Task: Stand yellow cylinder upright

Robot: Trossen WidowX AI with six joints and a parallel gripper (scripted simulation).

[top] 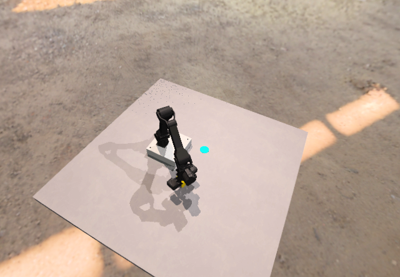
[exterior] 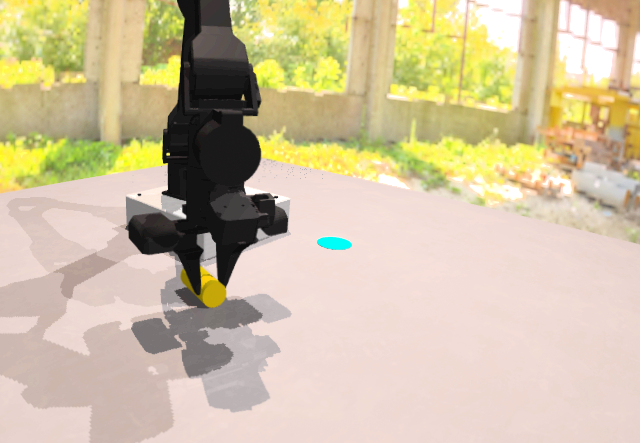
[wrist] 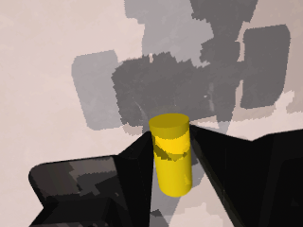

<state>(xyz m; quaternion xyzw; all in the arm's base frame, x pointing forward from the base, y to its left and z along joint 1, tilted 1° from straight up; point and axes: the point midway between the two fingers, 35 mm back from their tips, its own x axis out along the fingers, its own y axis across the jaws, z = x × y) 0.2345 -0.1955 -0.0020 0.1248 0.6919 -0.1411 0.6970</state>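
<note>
Right now the cyan circle is 30 cm to the left of my gripper tip, 2 cm below it and 2 cm ahead of it. Round my gripper tip: yellow tall cylinder 2 cm behind, 1 cm to the left.
</note>
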